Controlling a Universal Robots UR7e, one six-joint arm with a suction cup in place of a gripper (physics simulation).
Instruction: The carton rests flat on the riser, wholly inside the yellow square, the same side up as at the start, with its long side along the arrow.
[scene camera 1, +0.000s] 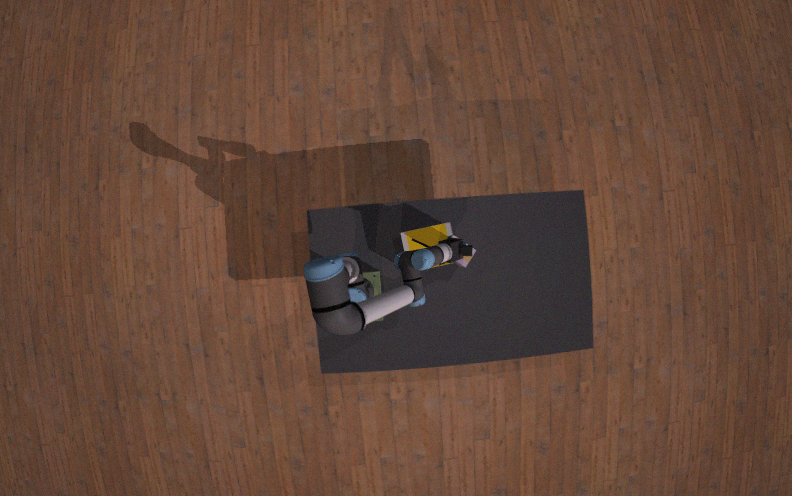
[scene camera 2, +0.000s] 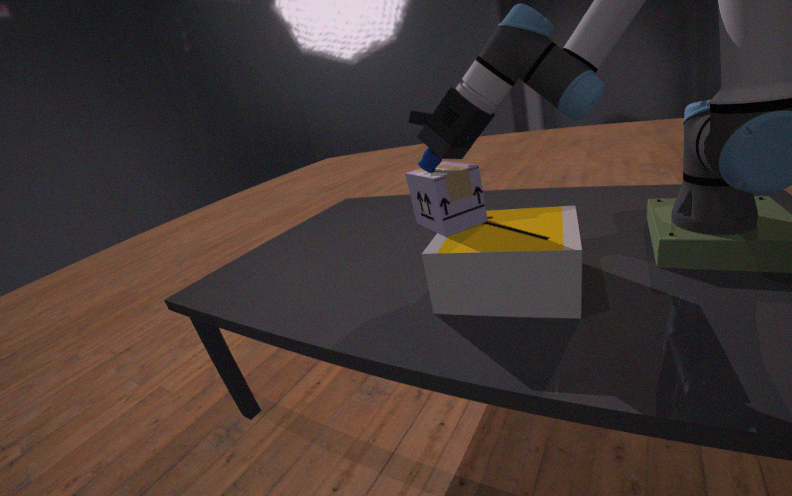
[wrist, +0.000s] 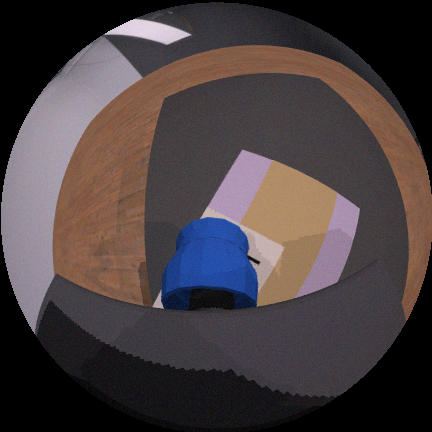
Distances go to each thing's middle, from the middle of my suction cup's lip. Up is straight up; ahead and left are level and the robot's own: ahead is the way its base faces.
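There's a carton (scene camera 2: 449, 200) here, and my suction cup is 2 cm to the left of it, 1 cm past it and 7 cm above it. Going by their middles, the carton is the nearest to my suction cup of the things named here. As for the white riser (scene camera 1: 426, 237), that's 13 cm behind my suction cup, 2 cm to the right of it and 19 cm below it.
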